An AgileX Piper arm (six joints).
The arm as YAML. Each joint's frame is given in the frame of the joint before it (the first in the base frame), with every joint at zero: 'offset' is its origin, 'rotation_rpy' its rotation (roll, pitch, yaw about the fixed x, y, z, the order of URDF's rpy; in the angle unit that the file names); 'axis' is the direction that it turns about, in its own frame. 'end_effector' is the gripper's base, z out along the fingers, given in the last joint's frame.
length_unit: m
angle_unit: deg
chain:
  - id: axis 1
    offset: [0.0, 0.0, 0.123]
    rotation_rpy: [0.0, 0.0, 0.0]
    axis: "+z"
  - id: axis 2
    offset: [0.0, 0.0, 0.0]
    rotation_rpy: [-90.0, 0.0, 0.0]
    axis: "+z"
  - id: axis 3
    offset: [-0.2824, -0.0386, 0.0]
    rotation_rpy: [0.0, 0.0, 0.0]
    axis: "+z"
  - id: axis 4
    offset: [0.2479, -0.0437, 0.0]
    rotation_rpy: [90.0, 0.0, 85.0]
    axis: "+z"
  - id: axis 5
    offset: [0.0, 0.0, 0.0]
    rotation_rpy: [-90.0, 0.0, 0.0]
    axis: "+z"
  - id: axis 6
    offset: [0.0, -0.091, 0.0]
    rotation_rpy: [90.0, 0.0, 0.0]
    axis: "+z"
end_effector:
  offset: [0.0, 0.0, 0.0]
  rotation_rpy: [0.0, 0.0, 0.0]
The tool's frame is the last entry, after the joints.
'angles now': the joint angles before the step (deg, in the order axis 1, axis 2, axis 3, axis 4, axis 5, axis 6). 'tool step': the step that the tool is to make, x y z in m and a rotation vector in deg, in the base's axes. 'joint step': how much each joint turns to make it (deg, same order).
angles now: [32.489, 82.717, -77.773, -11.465, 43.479, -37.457]
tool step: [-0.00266, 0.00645, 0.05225, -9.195, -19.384, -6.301]
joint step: [7.110, 0.052, -7.036, -32.138, 2.608, 17.428]
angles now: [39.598, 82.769, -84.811, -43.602, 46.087, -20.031]
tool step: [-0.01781, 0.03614, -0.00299, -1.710, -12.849, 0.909]
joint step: [9.663, 0.788, 4.237, -25.839, -0.592, 21.213]
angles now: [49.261, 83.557, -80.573, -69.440, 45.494, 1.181]
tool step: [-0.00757, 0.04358, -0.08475, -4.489, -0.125, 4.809]
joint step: [6.036, 5.907, 12.809, -18.211, -1.498, 21.725]
